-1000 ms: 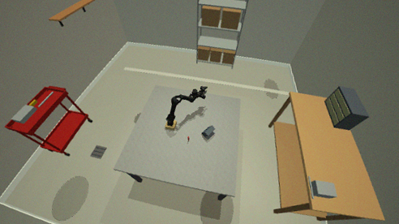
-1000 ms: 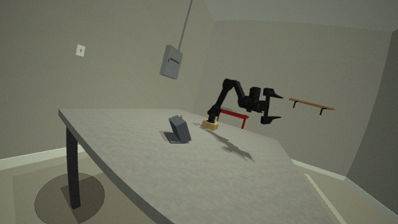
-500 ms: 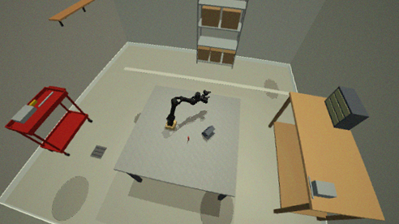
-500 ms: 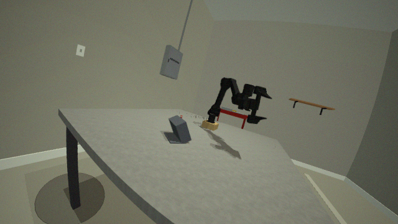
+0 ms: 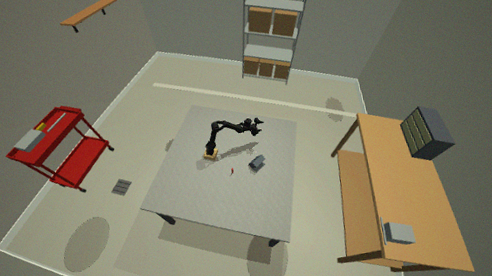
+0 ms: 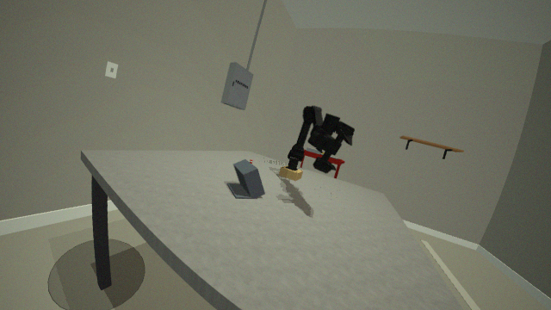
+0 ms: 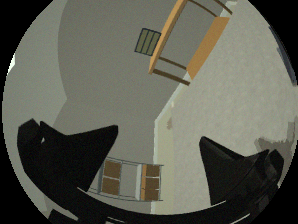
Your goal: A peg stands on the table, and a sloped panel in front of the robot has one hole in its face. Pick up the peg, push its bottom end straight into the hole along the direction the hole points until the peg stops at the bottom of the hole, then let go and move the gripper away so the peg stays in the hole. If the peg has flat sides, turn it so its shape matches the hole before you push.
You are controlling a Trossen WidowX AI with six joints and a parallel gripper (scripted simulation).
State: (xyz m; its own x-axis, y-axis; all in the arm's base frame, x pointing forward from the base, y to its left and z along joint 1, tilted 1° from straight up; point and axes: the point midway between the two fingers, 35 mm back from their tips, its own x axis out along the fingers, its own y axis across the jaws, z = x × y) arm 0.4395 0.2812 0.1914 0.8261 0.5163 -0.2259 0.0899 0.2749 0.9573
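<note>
Right now the red round peg is 450 mm to the right of my gripper tip, 210 mm behind it and 170 mm below it. The rest, counted from my gripper tip: grey sloped panel 310 mm to the right, 170 mm below.
</note>
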